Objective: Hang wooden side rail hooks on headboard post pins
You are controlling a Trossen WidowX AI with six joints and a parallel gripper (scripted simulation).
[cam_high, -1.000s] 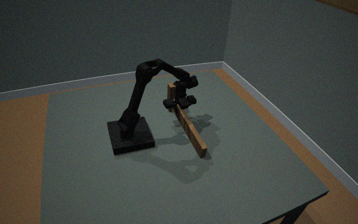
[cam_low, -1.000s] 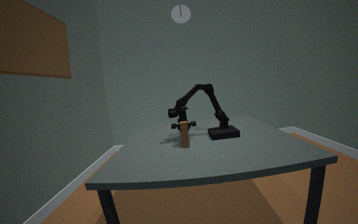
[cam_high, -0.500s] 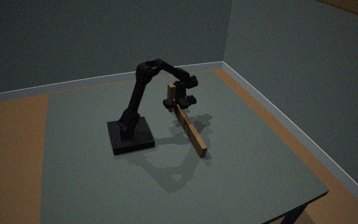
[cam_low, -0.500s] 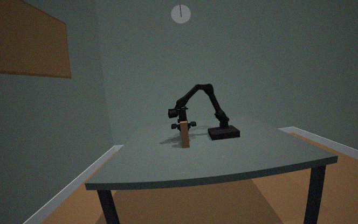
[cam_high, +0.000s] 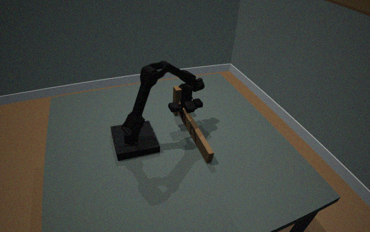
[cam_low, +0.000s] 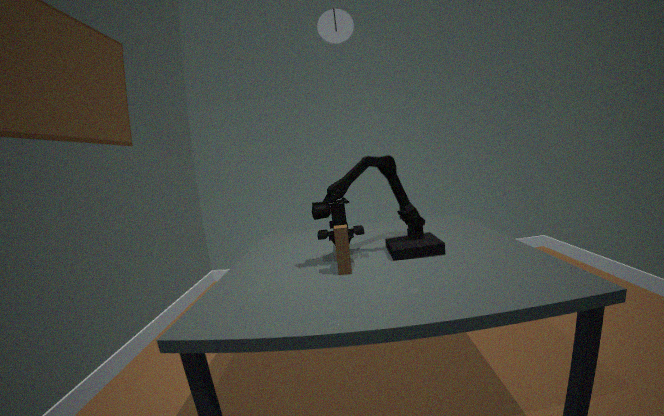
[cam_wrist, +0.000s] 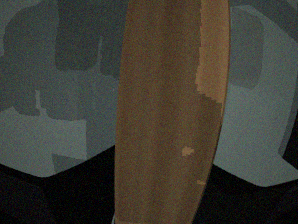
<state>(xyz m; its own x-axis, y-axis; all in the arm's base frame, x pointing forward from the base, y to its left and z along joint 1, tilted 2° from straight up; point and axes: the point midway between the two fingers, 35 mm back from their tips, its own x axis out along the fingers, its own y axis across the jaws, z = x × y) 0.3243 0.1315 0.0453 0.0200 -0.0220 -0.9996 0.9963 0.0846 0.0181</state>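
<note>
Now: the headboard post 10 mm behind my gripper tip, 110 mm to the left of it and 40 mm above it.
</note>
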